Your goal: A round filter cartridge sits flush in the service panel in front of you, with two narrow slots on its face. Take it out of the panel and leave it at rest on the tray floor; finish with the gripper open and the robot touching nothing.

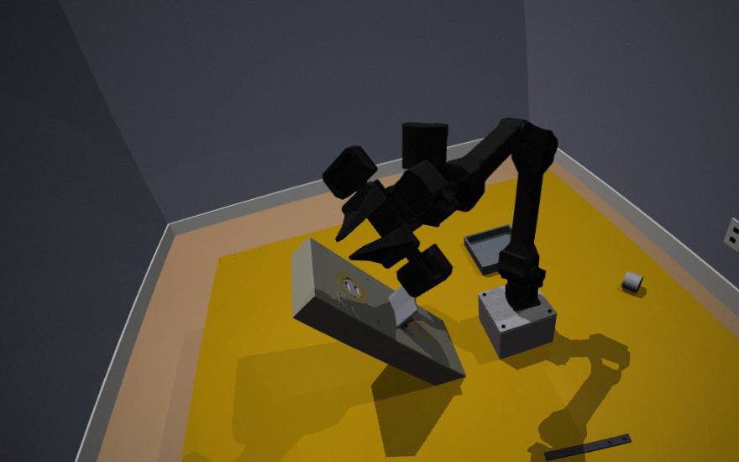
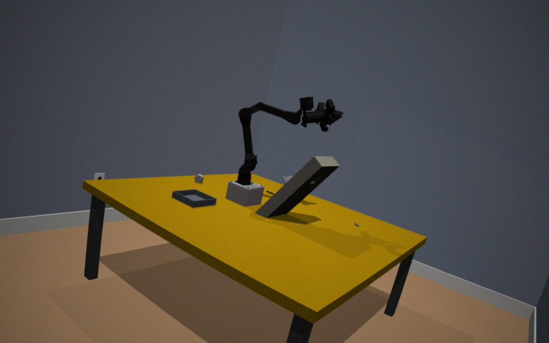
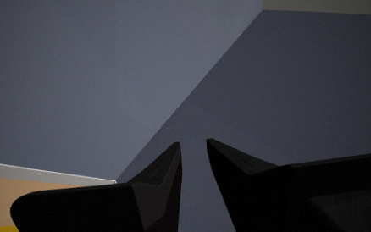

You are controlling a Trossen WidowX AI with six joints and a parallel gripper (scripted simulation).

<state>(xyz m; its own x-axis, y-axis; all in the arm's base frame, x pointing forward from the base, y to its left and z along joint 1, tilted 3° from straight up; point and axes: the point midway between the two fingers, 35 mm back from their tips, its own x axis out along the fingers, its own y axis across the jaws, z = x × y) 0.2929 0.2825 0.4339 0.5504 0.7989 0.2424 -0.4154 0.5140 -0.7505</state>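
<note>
The round grey filter cartridge lies 290 mm below my gripper tip, 250 mm to the right of it and 60 mm ahead of it. From my gripper tip the other things lie so: dark tray 570 mm to the right, 540 mm below, 350 mm behind; beige service panel 370 mm below, 260 mm to the right, 10 mm ahead.
</note>
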